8 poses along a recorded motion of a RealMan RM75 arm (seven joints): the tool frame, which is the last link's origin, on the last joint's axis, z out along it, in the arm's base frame.
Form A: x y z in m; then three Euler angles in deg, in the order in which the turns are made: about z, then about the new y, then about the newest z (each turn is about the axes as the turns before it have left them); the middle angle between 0 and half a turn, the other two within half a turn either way.
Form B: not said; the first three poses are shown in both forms.
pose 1, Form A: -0.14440 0.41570 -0.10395 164.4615 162.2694 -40.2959
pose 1, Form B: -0.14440 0.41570 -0.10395 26.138 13.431 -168.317
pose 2, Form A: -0.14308 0.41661 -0.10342 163.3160 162.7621 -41.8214
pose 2, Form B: -0.14308 0.41661 -0.10342 26.449 12.758 -168.311
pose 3, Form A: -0.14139 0.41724 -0.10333 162.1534 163.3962 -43.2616
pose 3, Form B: -0.14139 0.41724 -0.10333 26.634 12.011 -168.450
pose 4, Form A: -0.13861 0.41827 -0.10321 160.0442 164.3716 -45.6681
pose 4, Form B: -0.13861 0.41827 -0.10321 26.790 10.851 -168.685
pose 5, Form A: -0.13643 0.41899 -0.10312 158.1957 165.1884 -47.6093
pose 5, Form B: -0.13643 0.41899 -0.10312 26.767 9.924 -168.949
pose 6, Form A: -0.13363 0.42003 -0.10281 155.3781 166.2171 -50.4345
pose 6, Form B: -0.13363 0.42003 -0.10281 26.632 8.728 -169.291
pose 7, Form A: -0.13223 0.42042 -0.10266 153.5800 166.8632 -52.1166
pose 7, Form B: -0.13223 0.42042 -0.10266 26.430 8.022 -169.563
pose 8, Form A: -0.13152 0.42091 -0.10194 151.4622 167.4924 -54.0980
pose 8, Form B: -0.13152 0.42091 -0.10194 26.211 7.296 -169.813
